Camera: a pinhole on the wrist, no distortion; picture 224 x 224 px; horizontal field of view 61.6 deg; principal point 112.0 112.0 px. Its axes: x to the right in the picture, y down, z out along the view. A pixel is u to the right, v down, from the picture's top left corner.
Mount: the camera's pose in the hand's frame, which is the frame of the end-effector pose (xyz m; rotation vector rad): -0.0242 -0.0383 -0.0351 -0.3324 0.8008 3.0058
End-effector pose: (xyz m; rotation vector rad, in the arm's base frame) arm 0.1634 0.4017 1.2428 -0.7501 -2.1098 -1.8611
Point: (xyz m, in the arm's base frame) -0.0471 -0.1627 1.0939
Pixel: behind the camera
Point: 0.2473 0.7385 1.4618
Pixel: 12 68
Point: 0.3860 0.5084 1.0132
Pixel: outside the picture
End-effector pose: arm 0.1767 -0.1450 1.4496 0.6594 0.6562 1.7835
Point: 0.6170 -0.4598 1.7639
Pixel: 193 191
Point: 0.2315 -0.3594 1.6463
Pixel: 190 65
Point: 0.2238 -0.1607 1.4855
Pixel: 70 136
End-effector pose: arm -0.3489 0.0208 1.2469 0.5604 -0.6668 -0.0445
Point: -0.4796 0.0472 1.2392
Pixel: 201 95
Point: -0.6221 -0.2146 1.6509
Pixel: 34 188
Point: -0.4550 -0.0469 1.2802
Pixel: 103 201
